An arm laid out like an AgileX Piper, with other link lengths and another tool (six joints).
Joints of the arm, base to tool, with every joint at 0 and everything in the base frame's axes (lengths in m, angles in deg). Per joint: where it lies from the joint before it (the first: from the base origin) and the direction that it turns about. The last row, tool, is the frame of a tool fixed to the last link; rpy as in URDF.
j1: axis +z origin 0 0 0.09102
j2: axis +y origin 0 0 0
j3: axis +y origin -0.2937 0 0.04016
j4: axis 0.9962 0 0.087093 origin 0.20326 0 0.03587
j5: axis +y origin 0 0 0
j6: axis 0.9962 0 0.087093 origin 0.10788 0 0.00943
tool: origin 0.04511 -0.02 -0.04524 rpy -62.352 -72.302 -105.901
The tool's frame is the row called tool.
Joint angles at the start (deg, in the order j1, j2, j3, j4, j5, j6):
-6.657, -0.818, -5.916, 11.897, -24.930, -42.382
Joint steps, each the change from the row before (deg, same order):
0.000, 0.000, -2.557, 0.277, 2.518, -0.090
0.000, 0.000, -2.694, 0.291, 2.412, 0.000
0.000, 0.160, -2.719, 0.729, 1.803, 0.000
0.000, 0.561, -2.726, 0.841, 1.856, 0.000
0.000, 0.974, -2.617, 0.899, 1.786, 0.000
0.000, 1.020, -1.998, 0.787, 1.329, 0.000
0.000, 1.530, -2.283, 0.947, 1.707, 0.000
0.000, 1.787, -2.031, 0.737, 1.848, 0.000
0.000, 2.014, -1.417, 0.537, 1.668, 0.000
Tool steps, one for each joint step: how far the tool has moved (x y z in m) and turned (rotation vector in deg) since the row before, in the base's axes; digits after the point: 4 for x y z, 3 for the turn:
-0.0023, 0.0014, 0.0089, 0.069, -0.095, 0.521
-0.0031, 0.0016, 0.0097, 0.101, -0.352, 0.574
-0.0037, 0.0013, 0.0107, 0.470, -0.861, 0.609
-0.0026, 0.0013, 0.0102, 0.587, -0.432, 0.705
-0.0011, 0.0012, 0.0094, 0.665, 0.009, 0.757
0.0001, 0.0009, 0.0071, 0.609, 0.235, 0.639
0.0019, 0.0011, 0.0074, 0.760, 0.804, 0.828
0.0038, 0.0011, 0.0057, 0.610, 1.462, 0.804
0.0062, 0.0007, 0.0026, 0.524, 2.140, 0.686

